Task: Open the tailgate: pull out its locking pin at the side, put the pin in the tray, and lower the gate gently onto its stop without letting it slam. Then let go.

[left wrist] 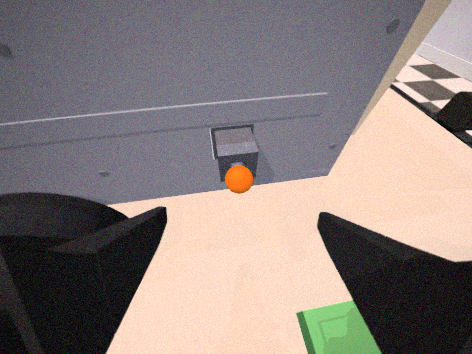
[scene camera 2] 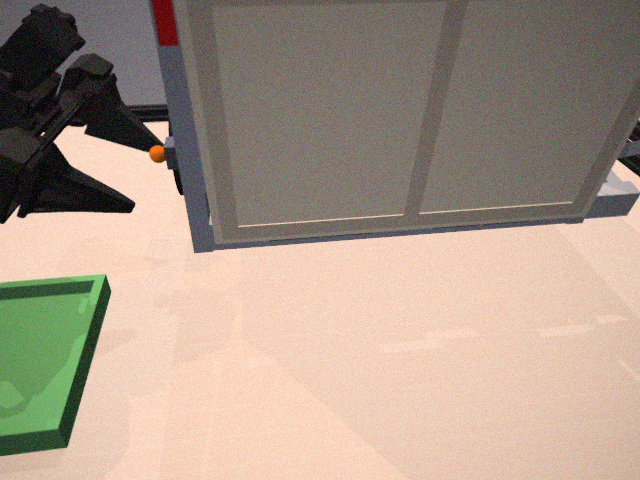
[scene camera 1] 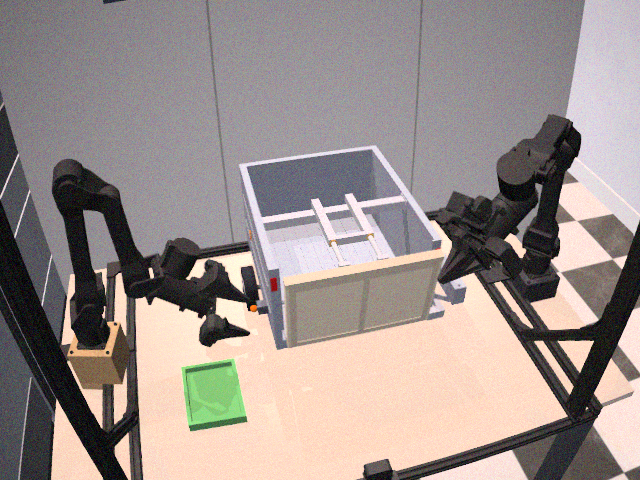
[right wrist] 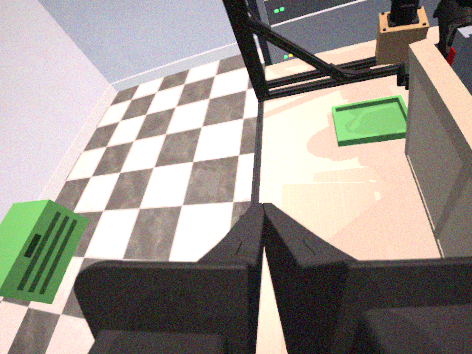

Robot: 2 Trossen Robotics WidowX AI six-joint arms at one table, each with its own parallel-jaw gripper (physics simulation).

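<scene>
The tailgate stands upright, closing the trailer's end. The locking pin's orange knob sticks out of a grey block low on the trailer's side; its shaft is mostly hidden. My left gripper is open and empty, fingertips spread to either side of the knob and short of it. My right gripper is shut and empty at the gate's right edge; contact cannot be told. The green tray holds no pin.
The grey trailer box has white bars inside. A black wheel sits beside the left gripper's far finger. Black frame rails edge the table. A green cabinet stands on the checkered floor in the right wrist view.
</scene>
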